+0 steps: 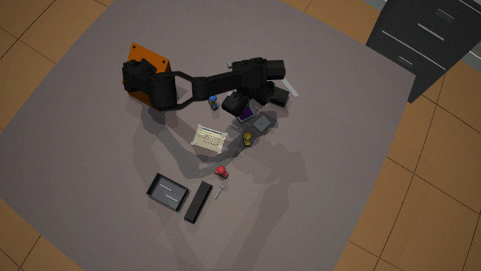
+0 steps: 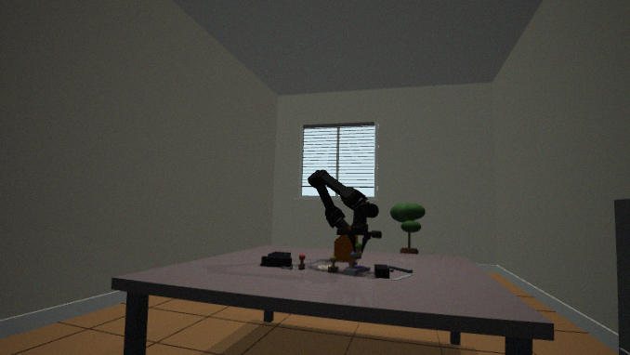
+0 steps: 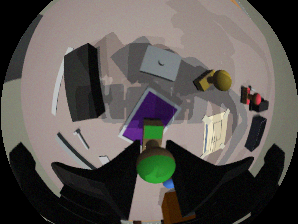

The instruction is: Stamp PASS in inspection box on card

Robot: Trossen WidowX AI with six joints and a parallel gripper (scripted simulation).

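My gripper tip is now 7 cm above the purple ink pad. Also, from my gripper tip: blue stamp (9 cm behind, 5 cm to the right, 5 cm below); green-knobbed stamp (right at my gripper tip); small white block (9 cm ahead, 1 cm to the right, 6 cm below).
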